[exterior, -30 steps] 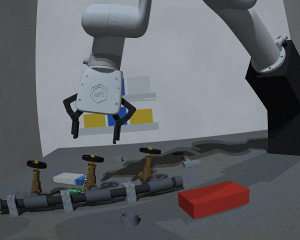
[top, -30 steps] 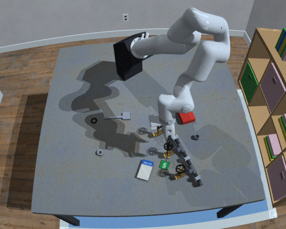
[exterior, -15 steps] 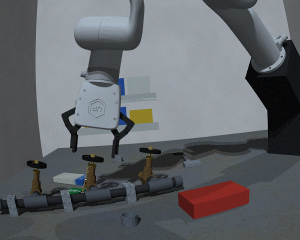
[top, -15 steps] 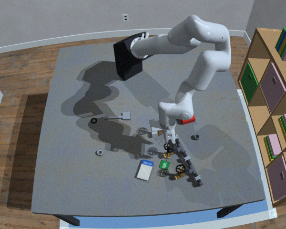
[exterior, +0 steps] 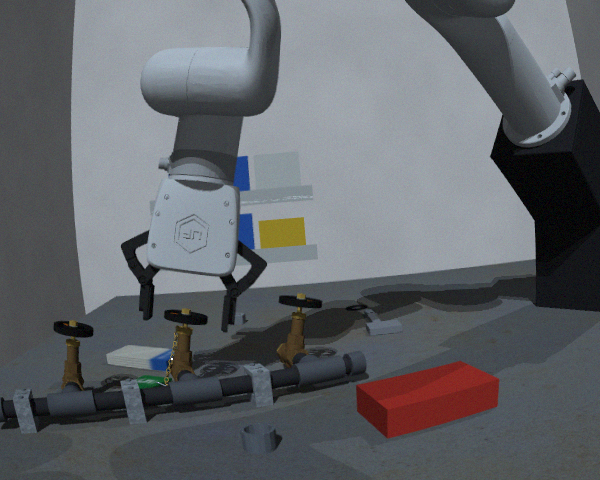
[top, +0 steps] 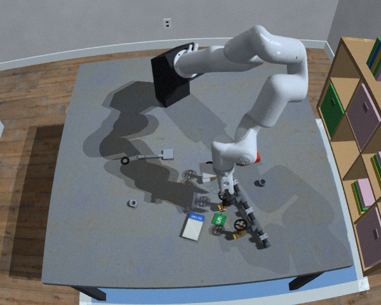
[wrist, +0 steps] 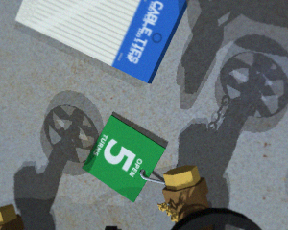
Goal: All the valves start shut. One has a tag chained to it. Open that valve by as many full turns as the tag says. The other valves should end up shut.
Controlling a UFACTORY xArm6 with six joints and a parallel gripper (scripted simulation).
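My gripper is now 90 mm above the green tag and 60 mm short of it. From my hand the other things lie so: notepad (130 mm ahead, 90 mm to the right, 80 mm below); grey flat tool (320 mm to the right, 160 mm behind, 90 mm below); red block (270 mm behind, 80 mm below, 50 mm to the left).
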